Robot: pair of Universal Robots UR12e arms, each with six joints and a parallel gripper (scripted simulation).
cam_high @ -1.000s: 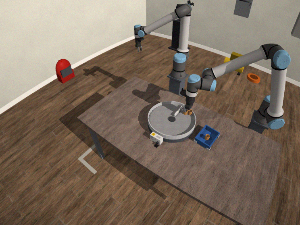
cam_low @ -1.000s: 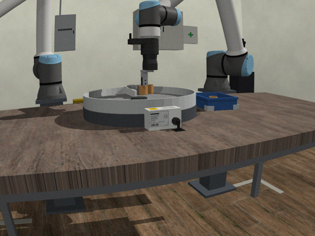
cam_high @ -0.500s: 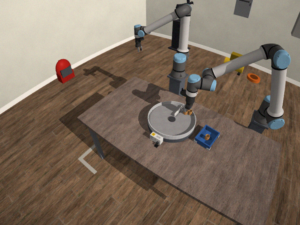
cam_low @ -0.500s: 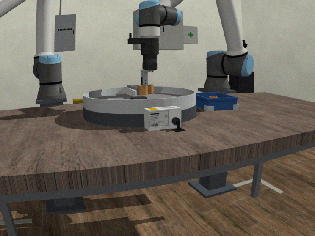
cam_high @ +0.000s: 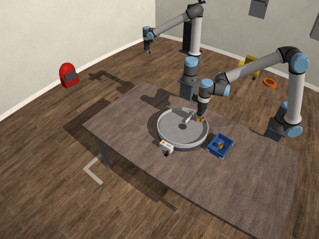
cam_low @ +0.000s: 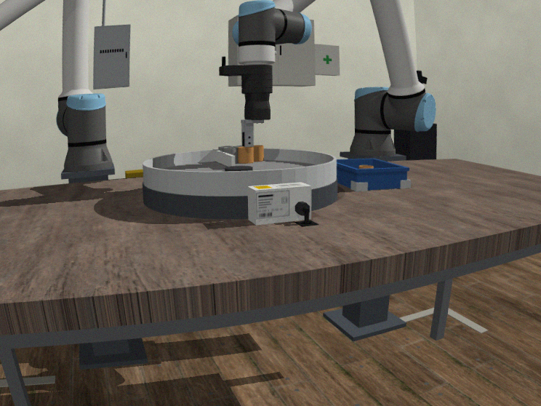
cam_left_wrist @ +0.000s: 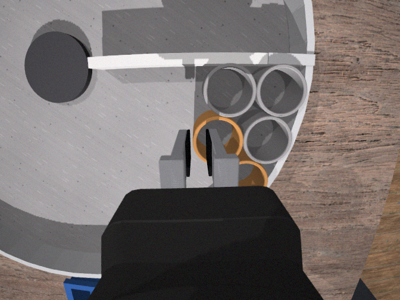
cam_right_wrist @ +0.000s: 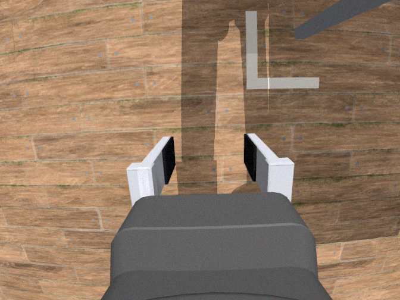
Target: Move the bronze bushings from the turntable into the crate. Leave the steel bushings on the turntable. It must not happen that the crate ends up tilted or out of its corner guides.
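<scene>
Now: the turntable 13 cm ahead of my left hand, 6 cm below it and 5 cm to the right of it. Round my left hand: blue crate (29 cm to the left, 9 cm below, 6 cm ahead).
</scene>
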